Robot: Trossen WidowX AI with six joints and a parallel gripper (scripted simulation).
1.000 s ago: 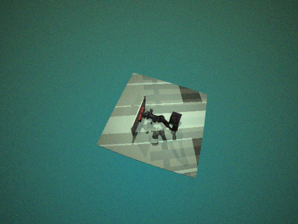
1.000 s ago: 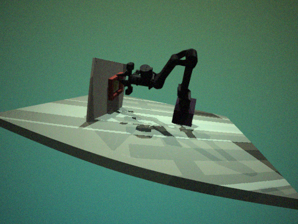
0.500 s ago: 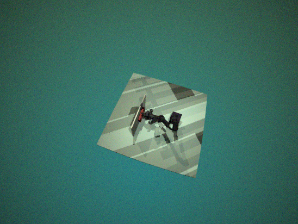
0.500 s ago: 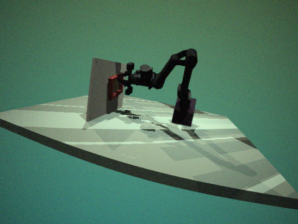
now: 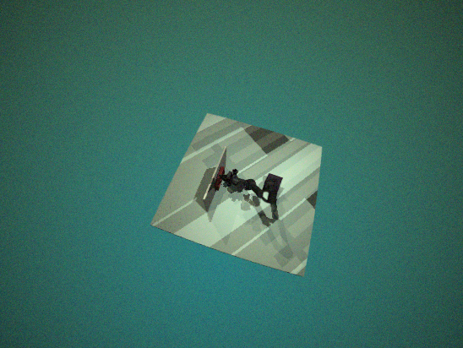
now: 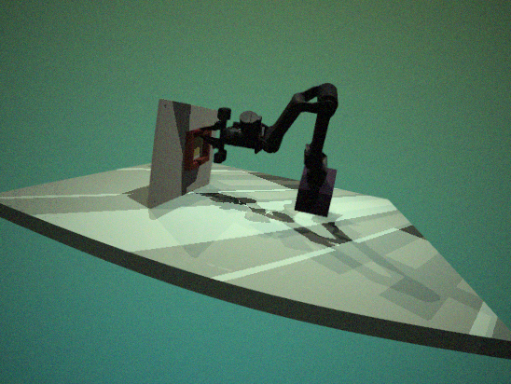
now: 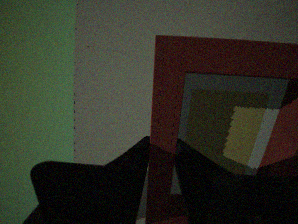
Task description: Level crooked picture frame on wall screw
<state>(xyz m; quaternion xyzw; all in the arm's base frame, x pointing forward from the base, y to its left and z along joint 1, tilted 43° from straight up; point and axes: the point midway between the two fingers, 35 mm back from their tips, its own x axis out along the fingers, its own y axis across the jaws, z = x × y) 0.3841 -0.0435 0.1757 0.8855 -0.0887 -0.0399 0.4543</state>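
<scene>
Now: the red picture frame 5 cm below my gripper tip. From my gripper tip the other things lie so: grey wall panel 7 cm below, 2 cm ahead, 1 cm to the left.
</scene>
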